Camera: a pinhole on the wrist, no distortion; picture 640 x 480 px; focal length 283.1 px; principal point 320.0 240.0 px. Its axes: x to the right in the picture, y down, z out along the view. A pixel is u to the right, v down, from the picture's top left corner.
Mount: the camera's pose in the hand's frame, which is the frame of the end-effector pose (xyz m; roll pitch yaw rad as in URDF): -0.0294 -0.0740 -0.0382 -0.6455 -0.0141 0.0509
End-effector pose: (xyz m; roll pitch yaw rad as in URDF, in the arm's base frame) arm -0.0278 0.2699 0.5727 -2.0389 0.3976 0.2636
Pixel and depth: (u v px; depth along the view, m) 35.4 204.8 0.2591
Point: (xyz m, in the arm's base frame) -0.3774 0.3262 0.5768
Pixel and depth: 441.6 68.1 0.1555
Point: -0.0440 0.4230 0.5431
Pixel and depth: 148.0 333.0 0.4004
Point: -0.4247 0.2258 0.3904
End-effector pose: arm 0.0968 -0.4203 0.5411 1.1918 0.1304 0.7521
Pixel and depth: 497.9 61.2 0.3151
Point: 0.4444 -0.5396 0.6124
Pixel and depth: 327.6 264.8 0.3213
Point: 0.1831 -0.5243 0.7502
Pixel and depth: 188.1 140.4 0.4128
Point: 0.1714 -0.8047 0.7538
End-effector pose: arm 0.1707 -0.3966 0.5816 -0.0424 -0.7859 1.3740
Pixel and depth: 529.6 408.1 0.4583
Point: -0.2450 -0.2193 0.8870
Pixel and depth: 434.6 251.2 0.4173
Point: -0.0573 -0.4649 0.8645
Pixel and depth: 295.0 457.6 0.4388
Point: -0.3071 -0.4360 0.5759
